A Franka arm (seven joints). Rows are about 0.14 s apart.
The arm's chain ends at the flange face. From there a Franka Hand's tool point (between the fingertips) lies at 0.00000 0.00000 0.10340 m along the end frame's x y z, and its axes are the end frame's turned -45 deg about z.
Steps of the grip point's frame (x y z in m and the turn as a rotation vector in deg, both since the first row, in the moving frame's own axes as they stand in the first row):
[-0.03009 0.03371 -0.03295 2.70 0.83 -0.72]
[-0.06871 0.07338 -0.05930 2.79 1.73 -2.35]
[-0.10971 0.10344 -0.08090 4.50 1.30 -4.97]
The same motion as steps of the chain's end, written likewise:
[0.00497 0.04960 -0.03282 2.50 -1.32 -0.72]
[0.00477 0.10621 -0.05913 3.20 -0.75 -2.35]
[-0.00004 0.15793 -0.08055 4.10 -2.26 -4.97]

